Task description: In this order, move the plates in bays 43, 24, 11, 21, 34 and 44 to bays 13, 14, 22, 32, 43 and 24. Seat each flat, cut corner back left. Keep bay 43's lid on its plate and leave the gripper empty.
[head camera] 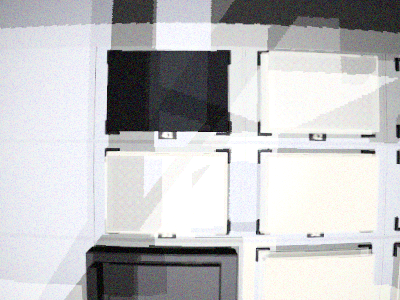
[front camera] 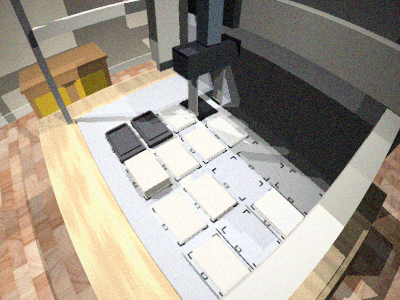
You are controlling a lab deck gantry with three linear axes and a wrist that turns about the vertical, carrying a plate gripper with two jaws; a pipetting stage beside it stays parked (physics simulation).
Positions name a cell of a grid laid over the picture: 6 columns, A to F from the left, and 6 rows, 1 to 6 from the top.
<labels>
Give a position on a black plate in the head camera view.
C2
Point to a bay 24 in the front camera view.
D5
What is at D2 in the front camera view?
My gripper.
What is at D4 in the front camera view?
A bay 33.
</labels>
